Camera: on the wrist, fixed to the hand. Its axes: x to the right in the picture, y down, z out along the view.
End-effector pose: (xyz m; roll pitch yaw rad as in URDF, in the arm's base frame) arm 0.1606 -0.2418 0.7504 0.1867 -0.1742 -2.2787
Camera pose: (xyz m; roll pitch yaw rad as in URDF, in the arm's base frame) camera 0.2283 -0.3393 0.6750 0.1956 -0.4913 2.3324
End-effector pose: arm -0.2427 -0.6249 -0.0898 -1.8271 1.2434 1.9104
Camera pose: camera -0.1084 -0.6418 -0.1278 -1.8450 -0.1956 2.8815
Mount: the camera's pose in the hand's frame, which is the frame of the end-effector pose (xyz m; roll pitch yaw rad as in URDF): 0.0165 0.0981 -0.0994 -0.0006 -0.6874 -1.5786
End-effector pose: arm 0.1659 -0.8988 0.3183 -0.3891 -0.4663 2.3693
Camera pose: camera 0.0767 -0.8860 0.2103 0.8146 -0.9004 0.0966
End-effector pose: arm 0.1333 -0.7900 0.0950 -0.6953 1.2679 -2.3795
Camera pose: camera 0.2339 -0.7101 0.0377 -1.5179 -0.3034 -2.5767
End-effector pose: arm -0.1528 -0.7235 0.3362 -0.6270 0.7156 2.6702
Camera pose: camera -0.0928 -0.7778 0.2212 -1.2907 -0.8242 2.2876
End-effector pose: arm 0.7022 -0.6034 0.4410 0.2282 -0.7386 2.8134
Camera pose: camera 0.6050 -0.6950 0.3969 0.7891 -0.3296 0.9168
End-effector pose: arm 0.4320 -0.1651 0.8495 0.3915 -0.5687 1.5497
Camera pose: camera 0.3043 -0.1192 0.8125 0.5848 -0.2449 -0.1890
